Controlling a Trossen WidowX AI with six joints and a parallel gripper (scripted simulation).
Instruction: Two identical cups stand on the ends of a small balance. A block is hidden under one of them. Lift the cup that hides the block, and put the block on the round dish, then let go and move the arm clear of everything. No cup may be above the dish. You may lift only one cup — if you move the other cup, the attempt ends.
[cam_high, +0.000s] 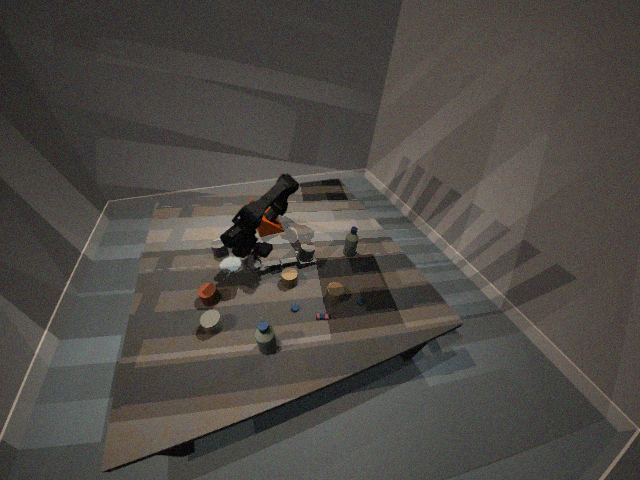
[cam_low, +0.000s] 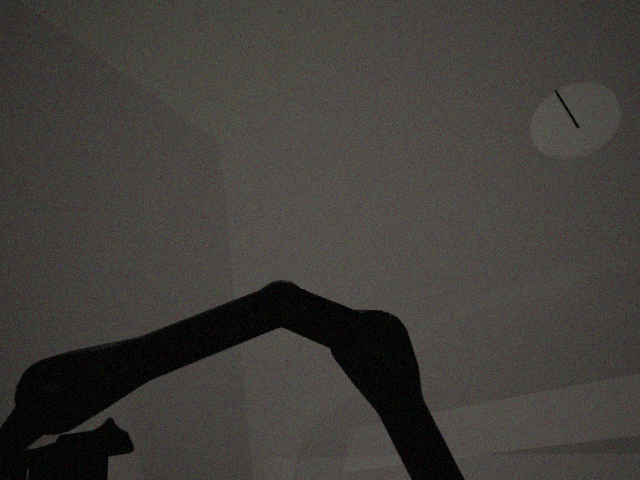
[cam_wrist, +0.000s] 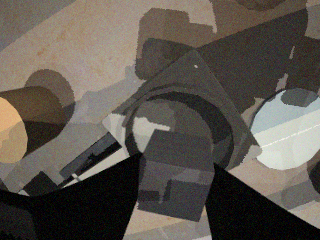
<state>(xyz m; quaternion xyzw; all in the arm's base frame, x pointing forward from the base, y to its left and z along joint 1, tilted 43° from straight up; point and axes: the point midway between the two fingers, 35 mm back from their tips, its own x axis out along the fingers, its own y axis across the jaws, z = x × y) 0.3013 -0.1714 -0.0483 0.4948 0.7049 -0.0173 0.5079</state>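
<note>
The round dish lies 11 cm below my gripper tip, 10 cm to the right of it and 10 cm behind it. Round my gripper tip: grey block: 1 cm above; cream cup: 20 cm to the right, 20 cm ahead, 8 cm below; grey cup: 28 cm to the left, 5 cm below.
</note>
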